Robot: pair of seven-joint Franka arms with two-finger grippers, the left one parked.
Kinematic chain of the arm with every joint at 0, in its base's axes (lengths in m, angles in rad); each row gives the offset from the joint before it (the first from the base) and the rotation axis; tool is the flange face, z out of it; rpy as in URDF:
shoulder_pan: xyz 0 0 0.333 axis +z
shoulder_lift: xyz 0 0 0 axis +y
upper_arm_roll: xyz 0 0 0.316 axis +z
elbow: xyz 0.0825 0 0 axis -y
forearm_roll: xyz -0.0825 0 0.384 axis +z
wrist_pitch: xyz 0 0 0 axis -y
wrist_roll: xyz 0.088 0 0 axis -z
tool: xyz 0 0 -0.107 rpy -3.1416 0 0
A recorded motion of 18 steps. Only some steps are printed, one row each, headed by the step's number.
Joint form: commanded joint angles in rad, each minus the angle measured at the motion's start. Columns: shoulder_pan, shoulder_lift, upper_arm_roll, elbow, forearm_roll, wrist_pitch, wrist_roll.
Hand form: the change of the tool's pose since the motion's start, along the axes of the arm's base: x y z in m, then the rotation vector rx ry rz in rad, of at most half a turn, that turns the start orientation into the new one. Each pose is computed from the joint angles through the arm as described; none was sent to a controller.
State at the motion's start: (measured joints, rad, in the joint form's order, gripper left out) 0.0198 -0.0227 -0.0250 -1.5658 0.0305 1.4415 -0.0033
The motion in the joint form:
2: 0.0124 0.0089 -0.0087 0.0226 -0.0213 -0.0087 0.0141
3: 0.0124 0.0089 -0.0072 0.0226 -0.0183 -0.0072 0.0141
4: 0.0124 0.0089 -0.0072 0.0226 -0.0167 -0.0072 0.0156
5: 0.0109 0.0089 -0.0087 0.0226 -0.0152 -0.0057 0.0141
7: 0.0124 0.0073 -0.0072 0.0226 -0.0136 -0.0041 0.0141
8: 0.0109 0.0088 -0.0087 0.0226 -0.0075 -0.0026 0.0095
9: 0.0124 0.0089 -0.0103 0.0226 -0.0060 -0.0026 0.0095
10: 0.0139 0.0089 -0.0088 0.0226 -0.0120 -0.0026 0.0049
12: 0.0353 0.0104 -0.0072 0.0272 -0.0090 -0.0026 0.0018
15: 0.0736 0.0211 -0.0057 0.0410 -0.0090 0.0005 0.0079
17: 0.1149 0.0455 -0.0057 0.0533 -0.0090 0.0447 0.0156
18: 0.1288 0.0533 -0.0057 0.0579 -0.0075 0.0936 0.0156
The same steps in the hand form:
2: 0.0021 -0.0005 0.0049 -0.0228 -0.0046 -0.0109
3: 0.0023 0.0007 0.0050 -0.0198 -0.0061 -0.0093
4: 0.0023 0.0009 0.0050 -0.0184 -0.0061 -0.0107
5: 0.0024 -0.0006 0.0051 -0.0167 -0.0076 -0.0122
7: 0.0021 0.0012 0.0061 -0.0150 -0.0108 -0.0092
8: 0.0028 0.0003 0.0054 -0.0086 -0.0109 -0.0075
9: 0.0028 0.0004 0.0054 -0.0070 -0.0108 -0.0075
10: 0.0028 0.0013 0.0054 -0.0126 -0.0109 -0.0001
12: 0.0031 0.0141 0.0067 -0.0092 -0.0142 0.0260
15: 0.0059 0.0357 0.0075 -0.0096 -0.0205 0.0597
17: 0.0163 0.0594 0.0034 -0.0088 -0.0526 0.0922
18: 0.0231 0.0681 0.0053 -0.0042 -0.0982 0.1047

